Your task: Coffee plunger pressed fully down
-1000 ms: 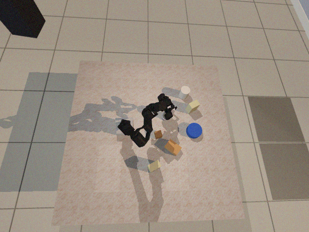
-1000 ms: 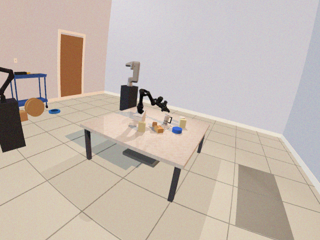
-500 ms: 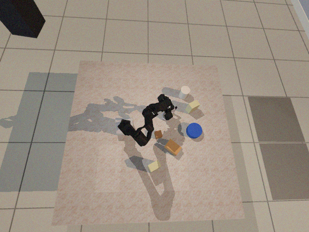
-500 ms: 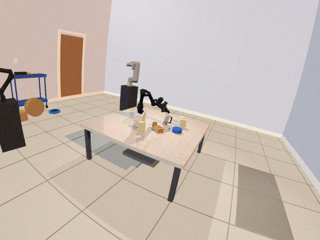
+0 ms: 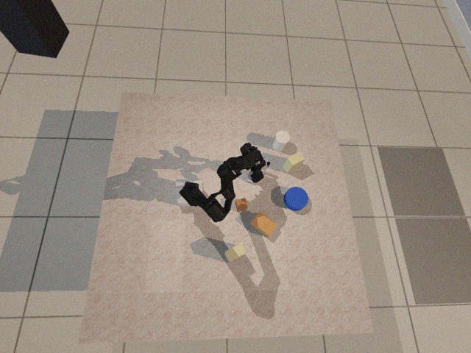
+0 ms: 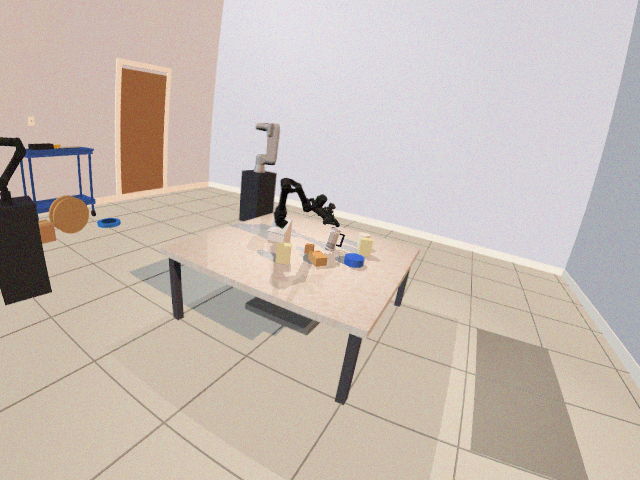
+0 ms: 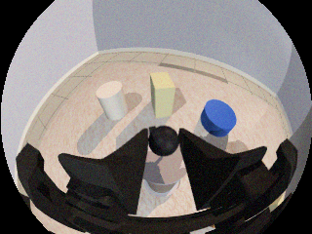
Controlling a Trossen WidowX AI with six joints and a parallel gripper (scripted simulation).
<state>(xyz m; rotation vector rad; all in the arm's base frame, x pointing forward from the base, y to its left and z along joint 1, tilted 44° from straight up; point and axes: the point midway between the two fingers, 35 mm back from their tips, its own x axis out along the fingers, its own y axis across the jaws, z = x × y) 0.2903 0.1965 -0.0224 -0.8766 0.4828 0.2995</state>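
Now: the coffee press 1 cm behind my gripper tip and 9 cm below it. Round my gripper tip: small brown cube: 8 cm behind, 19 cm to the right, 15 cm below.
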